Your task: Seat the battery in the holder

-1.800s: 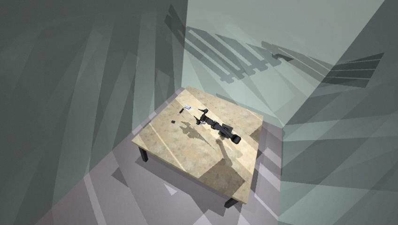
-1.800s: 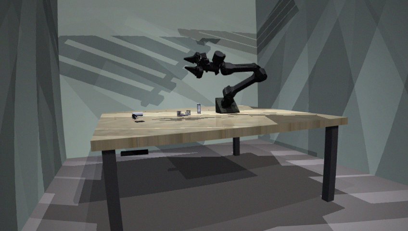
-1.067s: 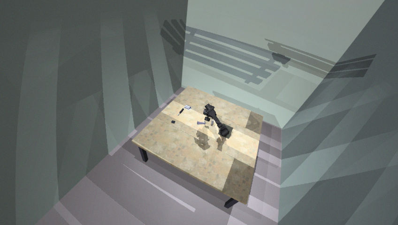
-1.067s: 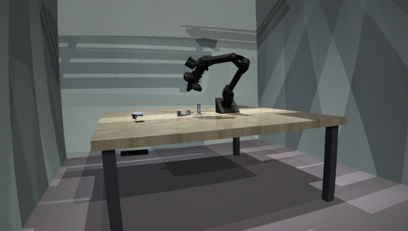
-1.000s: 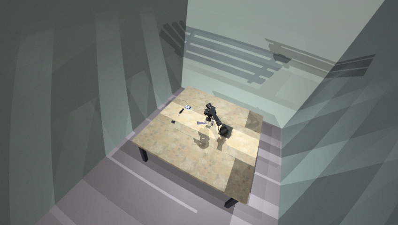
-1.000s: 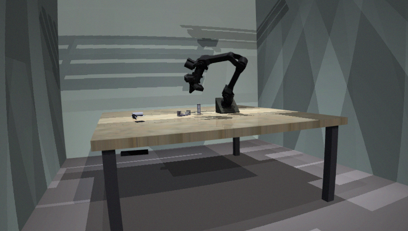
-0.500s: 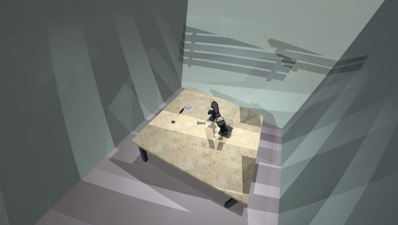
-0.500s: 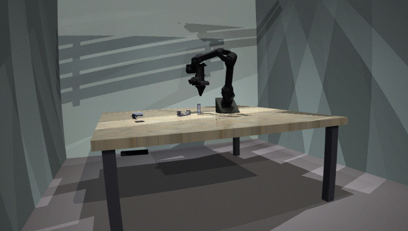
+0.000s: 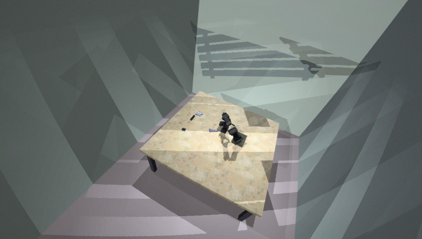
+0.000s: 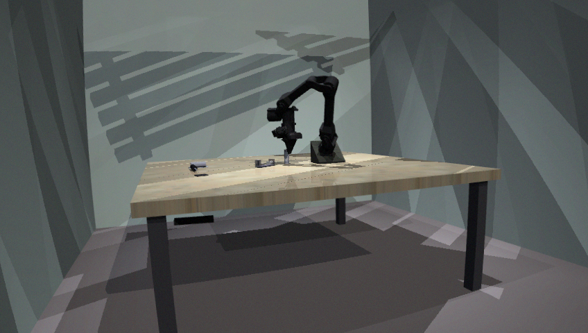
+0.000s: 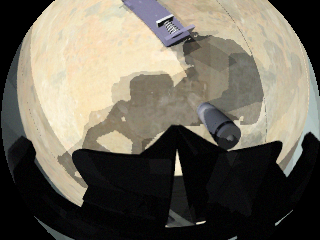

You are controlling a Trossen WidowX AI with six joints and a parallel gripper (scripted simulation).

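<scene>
Right now my gripper tip is 1 cm short of the battery, 4 cm to the left of it and 2 cm above it. The rest, counted from my gripper tip: small black block 41 cm ahead, 26 cm to the left, 5 cm below; then dark pen-like object 44 cm ahead, 8 cm to the left, 4 cm below.
</scene>
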